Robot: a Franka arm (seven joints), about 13 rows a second.
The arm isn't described. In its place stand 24 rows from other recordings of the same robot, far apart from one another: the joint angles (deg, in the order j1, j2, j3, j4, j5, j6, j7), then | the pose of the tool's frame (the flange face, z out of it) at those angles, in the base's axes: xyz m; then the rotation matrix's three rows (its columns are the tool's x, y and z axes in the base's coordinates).
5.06 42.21 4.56 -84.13 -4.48 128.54 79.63 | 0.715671 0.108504 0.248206; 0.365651 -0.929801 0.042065; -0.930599 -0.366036 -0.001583; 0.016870 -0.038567 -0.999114
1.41 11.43 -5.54 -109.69 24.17 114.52 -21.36 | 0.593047 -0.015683 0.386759; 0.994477 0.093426 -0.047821; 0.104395 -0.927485 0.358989; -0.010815 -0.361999 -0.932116
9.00 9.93 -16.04 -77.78 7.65 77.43 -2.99 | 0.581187 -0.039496 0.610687; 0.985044 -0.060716 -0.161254; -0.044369 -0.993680 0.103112; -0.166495 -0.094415 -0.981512
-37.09 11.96 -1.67 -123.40 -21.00 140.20 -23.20 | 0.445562 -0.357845 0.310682; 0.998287 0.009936 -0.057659; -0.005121 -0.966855 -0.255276; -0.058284 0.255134 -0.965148
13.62 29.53 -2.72 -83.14 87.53 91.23 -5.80 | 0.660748 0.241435 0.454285; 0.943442 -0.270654 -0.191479; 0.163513 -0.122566 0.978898; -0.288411 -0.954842 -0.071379
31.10 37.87 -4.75 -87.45 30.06 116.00 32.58 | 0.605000 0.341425 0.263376; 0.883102 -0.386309 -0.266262; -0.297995 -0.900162 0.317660; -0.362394 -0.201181 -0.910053
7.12 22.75 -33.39 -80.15 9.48 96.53 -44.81 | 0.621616 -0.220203 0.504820; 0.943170 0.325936 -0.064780; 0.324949 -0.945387 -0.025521; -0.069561 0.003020 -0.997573
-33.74 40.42 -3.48 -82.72 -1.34 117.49 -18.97 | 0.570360 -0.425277 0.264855; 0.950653 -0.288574 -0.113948; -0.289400 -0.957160 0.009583; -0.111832 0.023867 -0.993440
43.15 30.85 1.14 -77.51 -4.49 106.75 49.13 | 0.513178 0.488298 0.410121; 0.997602 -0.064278 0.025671; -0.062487 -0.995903 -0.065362; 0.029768 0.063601 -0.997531
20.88 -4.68 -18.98 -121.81 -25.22 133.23 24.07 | 0.551494 0.007588 0.473406; 0.934138 -0.168525 0.314620; -0.079895 -0.957871 -0.275864; 0.347855 0.232558 -0.908248
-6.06 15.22 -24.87 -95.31 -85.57 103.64 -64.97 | 0.529840 -0.378171 0.537325; 0.111607 0.940565 -0.320750; 0.004676 -0.323260 -0.946299; -0.993741 0.104113 -0.040476
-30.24 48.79 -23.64 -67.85 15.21 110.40 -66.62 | 0.524215 -0.538406 0.295725; 0.967195 0.241960 -0.077383; 0.242517 -0.970145 -0.002267; -0.075621 -0.016574 -0.996999
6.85 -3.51 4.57 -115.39 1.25 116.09 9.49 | 0.534551 0.109937 0.486560; 0.997288 0.025775 0.068935; 0.023827 -0.999297 0.028939; 0.069633 -0.027218 -0.997201
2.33 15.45 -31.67 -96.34 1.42 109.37 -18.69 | 0.563432 -0.281968 0.461949; 0.983016 -0.173913 -0.058596; -0.179154 -0.978627 -0.100958; -0.039785 0.109741 -0.993164
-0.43 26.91 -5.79 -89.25 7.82 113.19 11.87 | 0.677921 -0.055909 0.372277; 0.933647 -0.356171 -0.038011; -0.352195 -0.932168 0.083793; -0.065277 -0.064846 -0.995758
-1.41 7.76 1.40 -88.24 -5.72 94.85 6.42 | 0.600805 -0.010901 0.568612; 0.994609 -0.101834 -0.019550; -0.103250 -0.990010 -0.096020; -0.009576 0.097521 -0.995187
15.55 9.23 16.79 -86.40 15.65 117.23 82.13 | 0.542634 0.342863 0.615765; 0.597109 -0.783918 0.170098; -0.758203 -0.482322 0.438741; -0.261895 -0.390946 -0.882368
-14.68 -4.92 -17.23 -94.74 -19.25 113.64 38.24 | 0.463434 -0.322552 0.676982; 0.351271 -0.916298 0.192373; -0.798714 -0.400477 -0.449082; 0.488533 0.004099 -0.872536
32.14 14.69 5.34 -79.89 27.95 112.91 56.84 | 0.515982 0.423015 0.604250; 0.891761 -0.452225 -0.015945; -0.368173 -0.745600 0.555454; -0.263079 -0.489462 -0.831394
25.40 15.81 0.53 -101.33 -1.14 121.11 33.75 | 0.576180 0.278659 0.412179; 0.989648 -0.126001 0.068699; -0.127458 -0.991694 0.017230; 0.065958 -0.025808 -0.997489
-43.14 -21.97 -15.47 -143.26 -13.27 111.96 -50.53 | 0.196242 -0.349983 0.402710; 0.982766 -0.014955 -0.184246; -0.001278 -0.997248 0.074130; -0.184848 -0.072617 -0.980081
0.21 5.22 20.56 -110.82 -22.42 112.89 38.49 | 0.548411 0.177204 0.440915; 0.982256 -0.161248 0.095767; -0.124912 -0.943394 -0.307254; 0.139890 0.289839 -0.946797
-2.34 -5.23 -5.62 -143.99 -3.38 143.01 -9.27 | 0.459818 -0.063641 0.320449; 0.995272 0.067247 0.070078; 0.069933 -0.996880 -0.036603; 0.067398 0.041330 -0.996870
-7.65 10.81 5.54 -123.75 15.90 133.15 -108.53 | 0.557428 -0.016155 0.309193; -0.092409 0.995712 0.004206; 0.971950 0.089284 0.217579; 0.216270 0.024194 -0.976034
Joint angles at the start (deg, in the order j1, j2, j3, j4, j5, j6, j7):
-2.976 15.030 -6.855 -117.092 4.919 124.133 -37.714
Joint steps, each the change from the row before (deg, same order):
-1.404 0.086 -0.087 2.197 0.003 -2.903 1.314
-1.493 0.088 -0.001 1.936 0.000 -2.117 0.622
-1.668 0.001 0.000 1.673 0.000 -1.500 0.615
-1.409 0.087 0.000 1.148 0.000 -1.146 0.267
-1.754 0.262 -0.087 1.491 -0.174 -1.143 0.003
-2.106 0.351 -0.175 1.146 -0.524 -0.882 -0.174
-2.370 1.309 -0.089 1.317 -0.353 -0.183 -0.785
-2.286 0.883 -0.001 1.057 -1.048 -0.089 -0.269
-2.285 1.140 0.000 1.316 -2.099 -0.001 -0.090
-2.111 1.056 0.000 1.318 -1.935 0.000 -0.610
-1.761 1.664 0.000 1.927 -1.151 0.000 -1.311
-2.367 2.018 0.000 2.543 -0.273 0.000 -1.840
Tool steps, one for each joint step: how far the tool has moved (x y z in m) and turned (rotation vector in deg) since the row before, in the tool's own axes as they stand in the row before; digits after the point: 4 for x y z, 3 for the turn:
-0.0044 0.0135 -0.0127 0.674 -0.424 2.637
-0.0045 0.0138 -0.0120 0.371 -0.004 1.959
-0.0059 0.0153 -0.0120 0.133 0.373 2.136
-0.0057 0.0128 -0.0073 0.222 0.113 1.576
-0.0070 0.0174 -0.0086 0.006 0.195 1.648
-0.0106 0.0215 -0.0055 -0.153 -0.114 1.797
-0.0090 0.0253 0.0021 -0.047 -0.157 1.475
-0.0102 0.0236 0.0001 -0.641 -0.321 1.534
-0.0101 0.0252 0.0010 -1.466 -0.884 1.279
-0.0096 0.0234 0.0011 -1.374 -0.803 0.658
-0.0048 0.0212 0.0032 -0.887 -0.493 -0.083
-0.0074 0.0271 0.0034 -0.349 0.148 0.339

